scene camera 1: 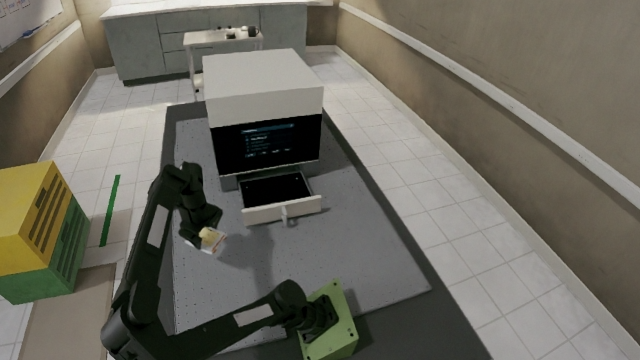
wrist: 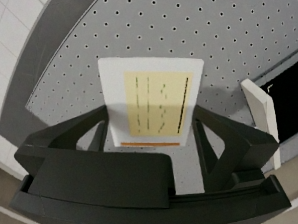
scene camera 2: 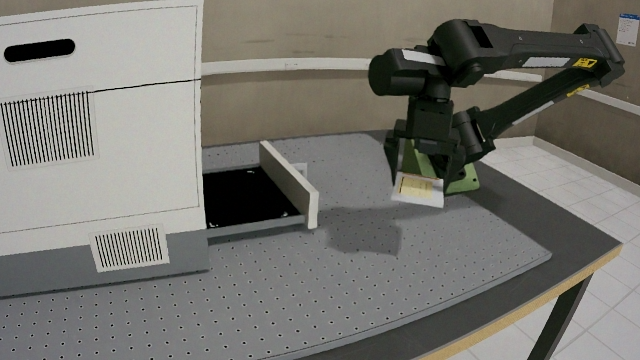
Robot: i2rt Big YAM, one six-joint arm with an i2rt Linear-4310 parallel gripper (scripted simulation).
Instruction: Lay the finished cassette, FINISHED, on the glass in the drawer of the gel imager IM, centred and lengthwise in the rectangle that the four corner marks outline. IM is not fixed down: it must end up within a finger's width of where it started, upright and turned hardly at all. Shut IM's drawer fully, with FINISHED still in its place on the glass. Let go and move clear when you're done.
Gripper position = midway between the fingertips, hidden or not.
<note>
In view: my gripper (scene camera 2: pixel 418 189), a gel imager (scene camera 2: pixel 108 164) and a cassette (scene camera 2: pixel 411 188).
The gel imager also shows in scene camera 1 (scene camera 1: pixel 264 108). The cassette is seen too in the wrist view (wrist: pixel 150 100). My gripper also shows in scene camera 1 (scene camera 1: pixel 206 238) and in the wrist view (wrist: pixel 150 109).
</note>
